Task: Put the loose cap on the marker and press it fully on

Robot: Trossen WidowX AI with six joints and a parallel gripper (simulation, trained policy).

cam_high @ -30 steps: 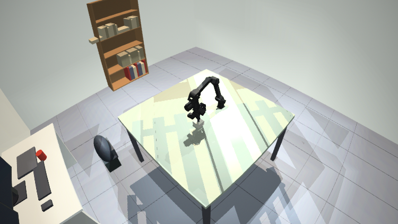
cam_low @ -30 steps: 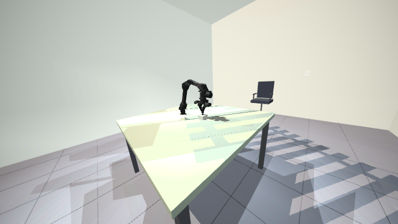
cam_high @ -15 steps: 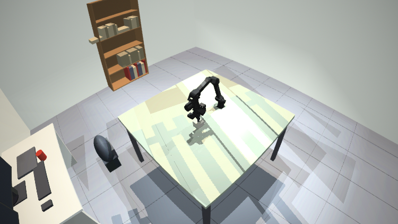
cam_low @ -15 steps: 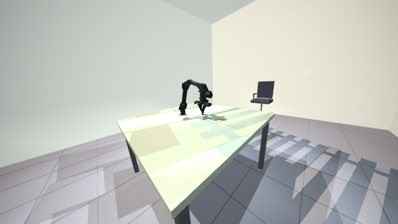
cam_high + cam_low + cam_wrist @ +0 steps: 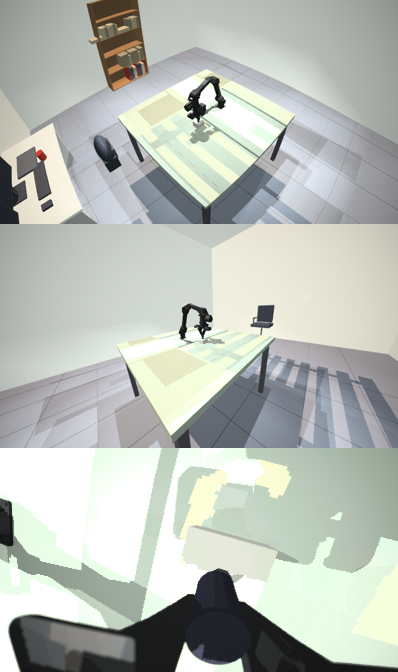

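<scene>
Right now the dark cap is 10 mm above my gripper tip. The rest, counted from my gripper tip: white holder block (60 mm below).
</scene>
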